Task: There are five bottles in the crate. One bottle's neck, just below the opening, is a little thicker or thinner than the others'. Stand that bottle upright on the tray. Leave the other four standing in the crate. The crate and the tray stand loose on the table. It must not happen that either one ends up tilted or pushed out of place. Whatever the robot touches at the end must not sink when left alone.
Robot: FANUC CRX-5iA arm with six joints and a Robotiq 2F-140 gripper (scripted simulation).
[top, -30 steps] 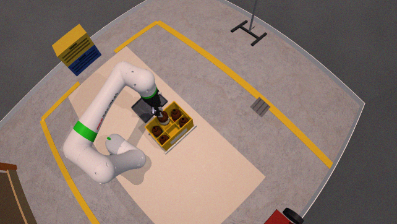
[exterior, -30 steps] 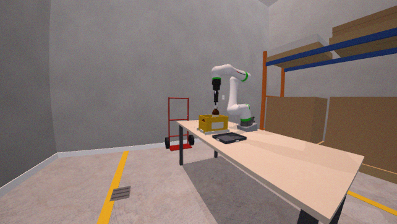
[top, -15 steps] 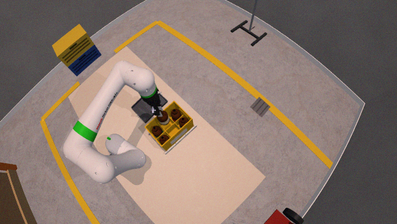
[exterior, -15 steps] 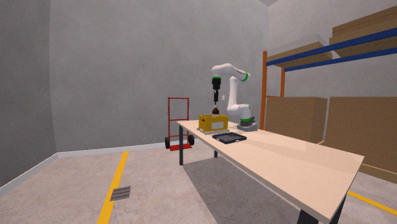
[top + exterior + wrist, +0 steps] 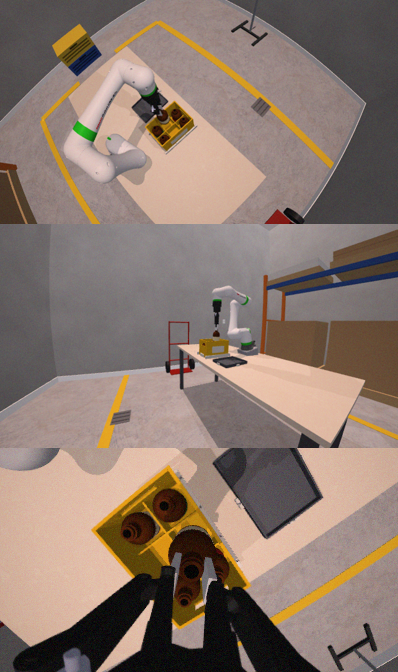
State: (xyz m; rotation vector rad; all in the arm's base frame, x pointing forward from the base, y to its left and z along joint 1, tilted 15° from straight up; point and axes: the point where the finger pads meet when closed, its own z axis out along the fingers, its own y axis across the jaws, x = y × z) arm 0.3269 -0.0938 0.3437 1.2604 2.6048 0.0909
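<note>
The brown bottle lies 90 mm below my hand. Also, from my hand: yellow crate: 10 mm behind, 40 mm to the right, 230 mm below; then dark tray: 30 mm ahead, 240 mm to the left, 300 mm below.
</note>
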